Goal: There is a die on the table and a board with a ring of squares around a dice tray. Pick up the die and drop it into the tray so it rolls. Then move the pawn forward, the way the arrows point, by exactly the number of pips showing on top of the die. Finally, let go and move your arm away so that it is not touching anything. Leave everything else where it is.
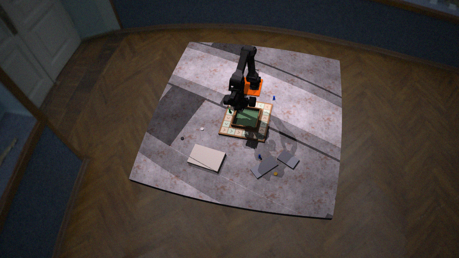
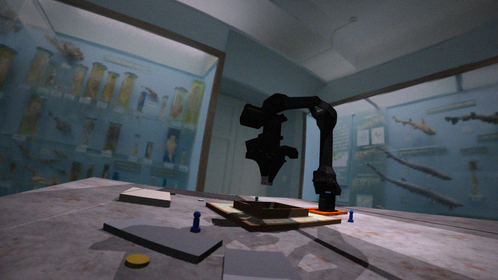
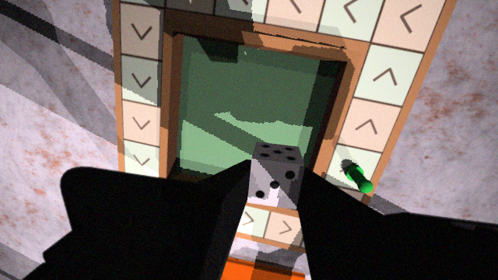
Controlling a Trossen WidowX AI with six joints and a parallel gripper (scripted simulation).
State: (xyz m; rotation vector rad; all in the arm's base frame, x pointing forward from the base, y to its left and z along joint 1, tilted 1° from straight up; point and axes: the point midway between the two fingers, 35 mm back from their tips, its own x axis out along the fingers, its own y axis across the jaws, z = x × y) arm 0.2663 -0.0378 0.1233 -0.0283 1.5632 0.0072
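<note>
The green pawn is 30 mm behind my gripper tip, 80 mm to the right of it and 70 mm below it. Round my gripper tip: white die (right at my gripper tip); then beige slab (310 mm ahead, 160 mm to the right, 90 mm below); then white disc (110 mm ahead, 230 mm to the right, 100 mm below).
</note>
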